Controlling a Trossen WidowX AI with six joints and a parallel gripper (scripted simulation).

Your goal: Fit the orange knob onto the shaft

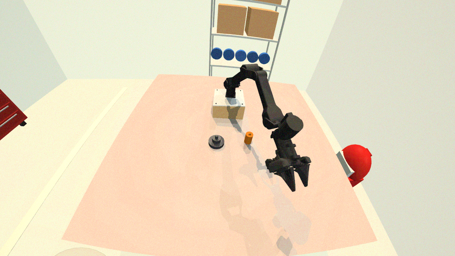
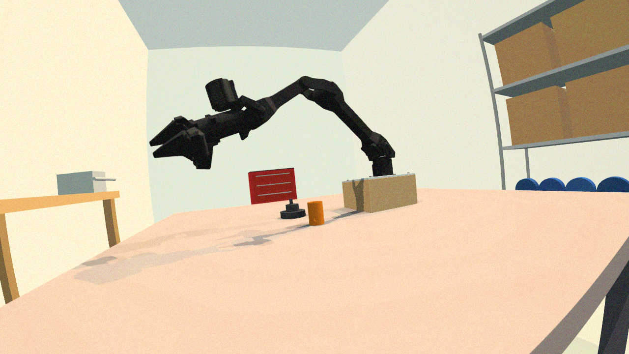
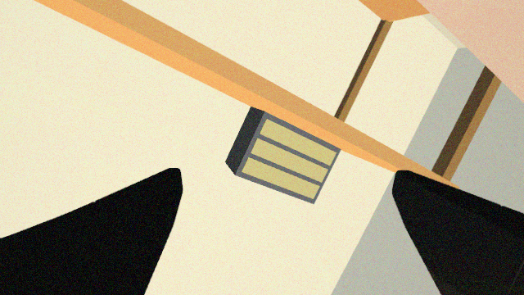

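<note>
My gripper tip is 36 cm past the orange knob, 13 cm to the left of it and 19 cm above it. Also, from my gripper tip: dark round pedestal (33 cm behind, 30 cm to the right, 19 cm below).
</note>
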